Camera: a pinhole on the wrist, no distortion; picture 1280 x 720 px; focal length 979.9 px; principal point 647.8 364.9 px. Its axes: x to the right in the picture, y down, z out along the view. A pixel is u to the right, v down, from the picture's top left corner.
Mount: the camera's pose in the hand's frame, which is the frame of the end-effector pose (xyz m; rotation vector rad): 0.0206 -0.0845 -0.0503 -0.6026 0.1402 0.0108
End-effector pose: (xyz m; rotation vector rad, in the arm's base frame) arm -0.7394 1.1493 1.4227 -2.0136 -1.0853 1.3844
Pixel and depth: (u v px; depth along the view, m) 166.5 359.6 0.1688
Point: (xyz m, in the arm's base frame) -0.8333 1.1038 1.3973
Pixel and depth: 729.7 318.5 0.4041
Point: -0.9388 1.1456 1.1597
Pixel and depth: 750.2 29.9 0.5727
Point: -1.1612 1.2075 1.0761
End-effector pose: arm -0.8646 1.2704 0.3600 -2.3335 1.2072 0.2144
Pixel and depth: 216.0 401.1 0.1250
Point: -0.8639 1.3156 0.3209
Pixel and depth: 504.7 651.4 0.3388
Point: -0.9955 1.2595 0.1359
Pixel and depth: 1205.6 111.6 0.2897
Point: -0.7231 1.2048 0.0978
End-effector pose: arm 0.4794 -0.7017 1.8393 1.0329 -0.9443 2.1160
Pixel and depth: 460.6 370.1 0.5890
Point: 0.4768 -1.2031 1.9385
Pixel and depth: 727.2 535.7 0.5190
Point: 0.3316 -1.0899 1.9887
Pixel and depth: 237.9 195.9 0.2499
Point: 0.5644 -0.8781 1.8760
